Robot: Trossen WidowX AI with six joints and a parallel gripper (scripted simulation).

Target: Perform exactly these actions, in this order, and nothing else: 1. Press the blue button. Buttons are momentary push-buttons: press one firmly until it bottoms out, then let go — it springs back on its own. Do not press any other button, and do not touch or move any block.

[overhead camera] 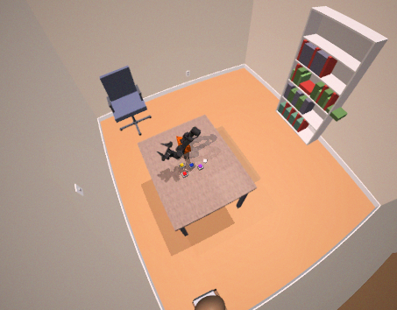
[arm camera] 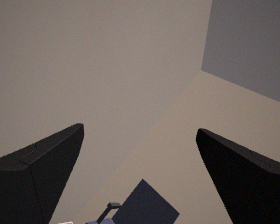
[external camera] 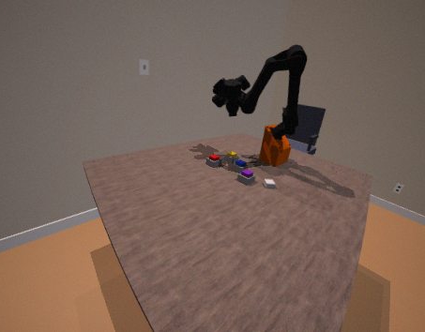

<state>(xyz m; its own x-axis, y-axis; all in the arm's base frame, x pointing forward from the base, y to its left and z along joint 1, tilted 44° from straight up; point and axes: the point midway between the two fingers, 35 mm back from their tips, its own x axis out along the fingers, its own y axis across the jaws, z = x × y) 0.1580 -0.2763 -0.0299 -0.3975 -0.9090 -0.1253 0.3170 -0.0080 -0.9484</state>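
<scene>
Now: gripper tip 31 cm above the blue button, 26 cm to the right of it and 11 cm short of it. Also, from my gripper tip: yellow button (31 cm below, 16 cm to the left, 7 cm ahead); red button (31 cm below, 18 cm ahead, 16 cm to the left); purple button (34 cm to the left, 31 cm below, 15 cm ahead).
</scene>
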